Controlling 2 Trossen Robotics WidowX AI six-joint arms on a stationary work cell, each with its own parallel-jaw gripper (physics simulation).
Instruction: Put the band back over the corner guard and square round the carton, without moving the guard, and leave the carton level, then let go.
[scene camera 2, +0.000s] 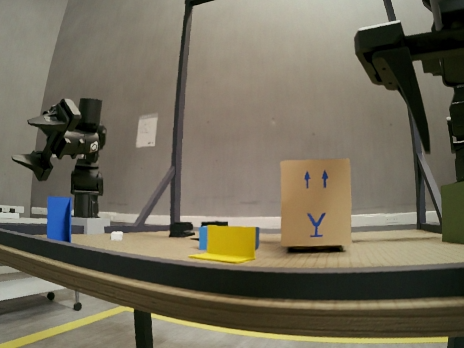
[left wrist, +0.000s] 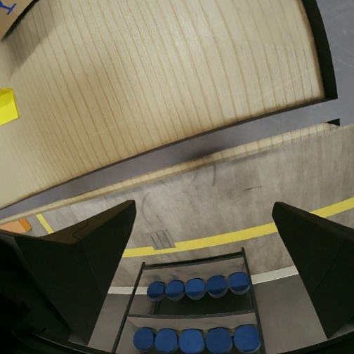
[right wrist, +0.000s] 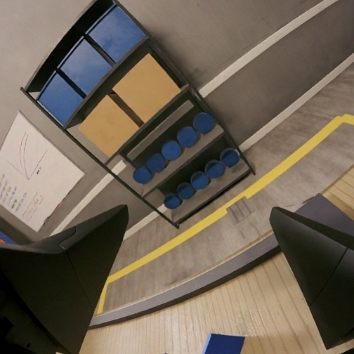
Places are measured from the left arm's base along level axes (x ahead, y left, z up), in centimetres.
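Pixels of known places: right gripper, between the fingertips: (scene camera 2: 19, 140); right arm's base, origin of its link: (scene camera 2: 85, 217).
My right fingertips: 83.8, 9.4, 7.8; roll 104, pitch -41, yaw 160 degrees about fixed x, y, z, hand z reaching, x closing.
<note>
For each thing: its top centre in the pictures, then the offset to it from my right fingertips, as dx, dy, dz. "pt": a spot on its surface instead.
- brown carton, centre of its top: (scene camera 2: 315, 171) -54.2, -20.8, -3.7
- yellow L-shaped piece, centre of its top: (scene camera 2: 221, 226) -39.2, -2.7, -13.7
- light-blue piece, a spot on its surface: (scene camera 2: 203, 238) pt -34.2, -12.3, -16.2
- dark-blue upright piece, centre of its top: (scene camera 2: 59, 196) -10.6, -2.1, -10.2
- green block, a spot on its surface: (scene camera 2: 453, 213) pt -78.8, -10.3, -13.1
- small white item, centre of its top: (scene camera 2: 116, 232) -12.1, -20.1, -16.9
- black item, centre of its top: (scene camera 2: 182, 221) -20.5, -41.8, -14.2
- raised dark rim, a spot on its surface: (scene camera 2: 250, 280) pt -45.0, +16.0, -16.9
The brown carton (scene camera 2: 316, 202) with blue arrows and a blue Y stands right of centre in the scene view, with a dark strip under its base. A corner of the carton (left wrist: 11, 11) shows in the left wrist view. A yellow L-shaped piece (scene camera 2: 231, 241) (left wrist: 7, 107) lies left of the carton, before a light-blue piece (scene camera 2: 203, 238). A dark-blue upright piece (scene camera 2: 59, 218) (right wrist: 224, 344) stands at the far left. I cannot tell which thing is the guard or the band. My left gripper (left wrist: 205, 208) is open, high at the right. My right gripper (scene camera 2: 22, 140) (right wrist: 201, 213) is open, raised at the far left.
A green block (scene camera 2: 453, 213) stands at the right edge. A small white item (scene camera 2: 116, 235) and a black item (scene camera 2: 181, 230) lie towards the table's left and back. A raised dark rim (scene camera 2: 250, 280) edges the table. A shelf rack (left wrist: 194, 316) (right wrist: 162, 218) stands beyond the table.
</note>
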